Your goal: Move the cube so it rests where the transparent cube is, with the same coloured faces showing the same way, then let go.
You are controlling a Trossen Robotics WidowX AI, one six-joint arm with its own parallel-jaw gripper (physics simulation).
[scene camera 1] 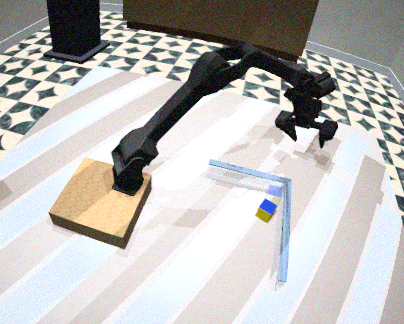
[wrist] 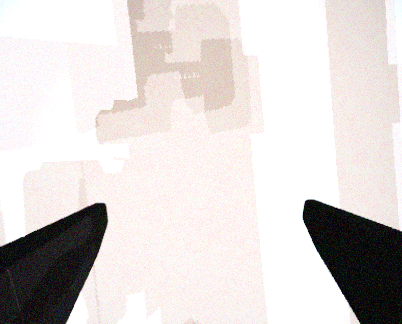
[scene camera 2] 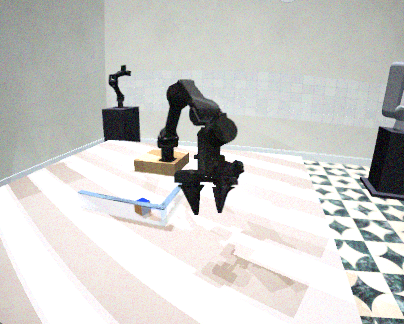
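Seen in the pictures: gripper, fingertip midpoint: (scene camera 1: pixel 308 144) (wrist: pixel 206 210) (scene camera 2: pixel 208 214); arm's base, link origin: (scene camera 1: pixel 128 183) (scene camera 2: pixel 167 159).
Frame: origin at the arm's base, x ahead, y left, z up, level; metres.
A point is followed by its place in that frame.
The cube (scene camera 1: pixel 266 210) (scene camera 2: pixel 142 207) rests on the table inside the corner of a low, clear, L-shaped wall. Its top is blue; a yellow side shows in scene camera 1 and an orange side in scene camera 2. The transparent cube (scene camera 1: pixel 275 191) {x 0.368, y 0.149, z -0.017 m}, with a faint blue top, is close by, nearer the wall's corner. My gripper (scene camera 1: pixel 308 143) {x 0.439, y 0.336, z 0.038 m} (scene camera 2: pixel 208 213) {x 0.439, y 0.336, z 0.038 m} (wrist: pixel 206 210) {x 0.439, y 0.336, z 0.038 m} is open and empty, pointing down above the table, outside the wall and apart from the cube. Neither cube shows in the wrist view.
The clear wall has blue top rails (scene camera 1: pixel 245 170) {x 0.270, y 0.172, z 0.003 m} (scene camera 2: pixel 115 198) {x 0.410, y 0.025, z 0.003 m} on its two arms, which meet near the transparent cube. A wooden block (scene camera 1: pixel 95 200) {x -0.050, y -0.082, z -0.002 m} (scene camera 2: pixel 150 166) {x 0.053, y -0.061, z -0.023 m} carries my arm's base. Dark pedestals (scene camera 1: pixel 75 27) (scene camera 2: pixel 121 124) stand beyond the table.
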